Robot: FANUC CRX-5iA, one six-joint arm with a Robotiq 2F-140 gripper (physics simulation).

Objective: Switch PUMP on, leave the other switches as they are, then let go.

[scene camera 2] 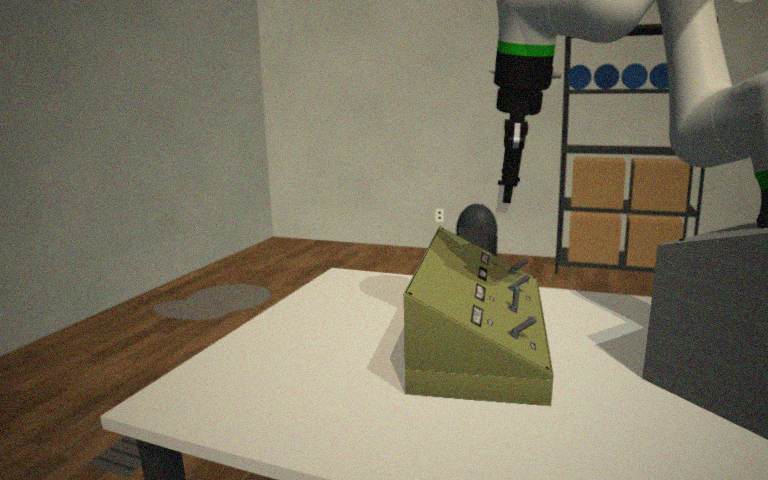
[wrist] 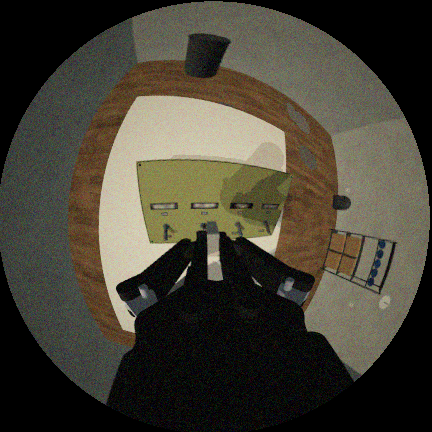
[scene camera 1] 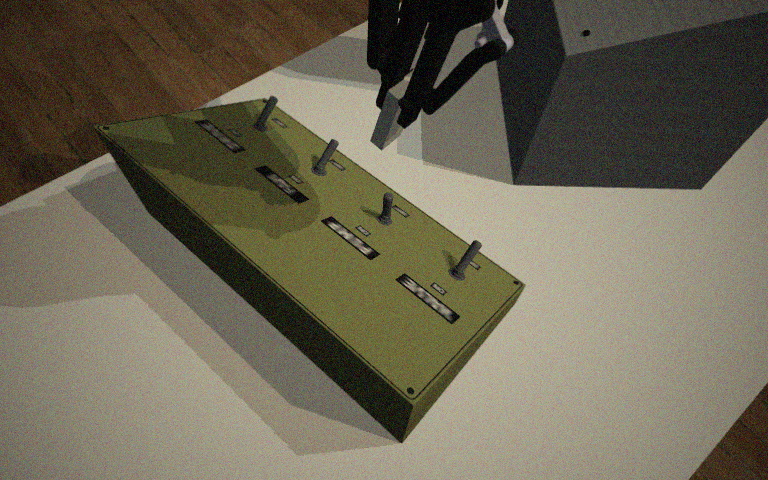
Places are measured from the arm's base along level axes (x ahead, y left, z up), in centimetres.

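Pixels of known places: gripper, fingertip midpoint: (scene camera 2: pixel 504 217) (wrist: pixel 211 229) (scene camera 1: pixel 385 137).
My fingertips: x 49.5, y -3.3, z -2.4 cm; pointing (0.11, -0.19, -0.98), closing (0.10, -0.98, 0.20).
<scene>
Behind a point stands the place of what it marks.
The olive switch panel (scene camera 1: pixel 271 249) @[z -13.3, x 62.8, y -7.0 cm] (scene camera 2: pixel 453 345) @[z -20.6, x 55.5, y 14.8 cm] (wrist: pixel 175 180) @[z -14.4, x 59.6, y 4.4 cm] stands on the table with four levers. The PUMP lever (scene camera 1: pixel 386 208) @[z -18.3, x 47.3, y -4.7 cm] (scene camera 2: pixel 514 300) @[z -19.0, x 47.0, y -4.5 cm] (wrist: pixel 204 226) @[z -17.7, x 47.5, y -4.9 cm], second from the left in the wrist view, leans toward its upper label, unlike the others. The VALVE lever (scene camera 1: pixel 467 260) @[z -19.1, x 45.0, y 7.1 cm] (scene camera 2: pixel 522 327) @[z -19.4, x 44.8, y 7.4 cm] (wrist: pixel 166 231) @[z -19.2, x 45.1, y 6.4 cm], FAN lever (scene camera 1: pixel 326 157) @[z -19.1, x 47.1, y -16.7 cm] (wrist: pixel 239 229) @[z -18.8, x 46.7, y -17.0 cm] and DRIVE lever (scene camera 1: pixel 266 114) @[z -19.3, x 48.1, y -28.6 cm] (wrist: pixel 267 226) @[z -19.0, x 48.1, y -28.9 cm] lean toward the low edge. Name plates are blurred. My gripper (scene camera 1: pixel 386 127) @[z -2.4, x 49.5, y -3.3 cm] (scene camera 2: pixel 506 198) (wrist: pixel 211 229) @[z -2.4, x 49.5, y -3.3 cm] is shut and empty, raised clear of the panel; its fingers partly cover the PUMP lever in the wrist view.
The white table (scene camera 1: pixel 623 283) @[z -30.7, x 25.3, y 22.1 cm] (scene camera 2: pixel 254 384) @[z -30.7, x 91.6, y 19.4 cm] (wrist: pixel 122 200) @[z -30.7, x 53.8, y 27.7 cm] carries the panel. A grey pedestal (scene camera 1: pixel 640 124) @[z -16.4, x 13.2, y 9.9 cm] (scene camera 2: pixel 707 322) @[z -15.9, x 15.5, y 7.6 cm] stands beyond the panel's low edge. A dark bin (wrist: pixel 206 56) and a shelf rack (scene camera 2: pixel 565 124) stand away from the table.
</scene>
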